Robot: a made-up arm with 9 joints. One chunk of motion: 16 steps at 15 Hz.
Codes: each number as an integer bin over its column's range. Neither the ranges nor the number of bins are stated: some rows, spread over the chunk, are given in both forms.
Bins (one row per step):
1: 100 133 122 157 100 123 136 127 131
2: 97 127 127 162 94 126 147 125 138
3: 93 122 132 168 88 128 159 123 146
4: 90 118 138 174 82 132 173 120 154
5: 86 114 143 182 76 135 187 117 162
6: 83 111 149 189 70 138 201 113 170
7: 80 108 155 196 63 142 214 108 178
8: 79 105 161 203 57 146 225 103 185
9: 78 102 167 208 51 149 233 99 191
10: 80 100 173 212 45 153 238 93 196
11: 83 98 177 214 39 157 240 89 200
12: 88 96 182 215 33 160 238 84 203
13: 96 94 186 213 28 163 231 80 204
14: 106 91 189 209 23 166 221 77 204
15: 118 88 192 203 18 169 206 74 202
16: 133 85 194 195 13 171 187 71 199
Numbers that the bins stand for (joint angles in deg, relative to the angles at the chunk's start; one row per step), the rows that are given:
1: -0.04 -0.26 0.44 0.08 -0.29 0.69 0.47 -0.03 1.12
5: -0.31 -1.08 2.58 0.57 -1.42 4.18 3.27 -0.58 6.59
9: -0.47 -1.60 5.03 1.08 -2.60 8.24 5.79 -1.56 11.71
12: -0.27 -1.86 6.56 1.22 -3.45 11.43 6.07 -2.39 13.82
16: 0.61 -2.33 7.78 0.82 -4.39 14.62 3.27 -3.10 13.12
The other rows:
2: -0.10 -0.52 0.95 0.18 -0.58 1.56 1.07 -0.14 2.35
3: -0.18 -0.74 1.46 0.29 -0.86 2.15 1.73 -0.25 3.76
4: -0.24 -0.91 2.07 0.41 -1.14 3.31 2.50 -0.41 5.18
6: -0.37 -1.21 3.19 0.71 -1.71 5.05 4.04 -0.80 8.00
7: -0.43 -1.34 3.80 0.84 -2.04 6.21 4.75 -1.07 9.41
8: -0.45 -1.47 4.42 0.98 -2.32 7.37 5.35 -1.35 10.65
10: -0.43 -1.69 5.64 1.16 -2.88 9.40 6.07 -1.89 12.59
11: -0.37 -1.77 6.05 1.20 -3.16 10.56 6.18 -2.11 13.29
13: -0.12 -1.95 6.96 1.18 -3.68 12.30 5.68 -2.61 14.00
14: 0.08 -2.07 7.27 1.10 -3.92 13.17 5.13 -2.77 14.00
15: 0.31 -2.20 7.58 0.98 -4.15 14.04 4.31 -2.94 13.65

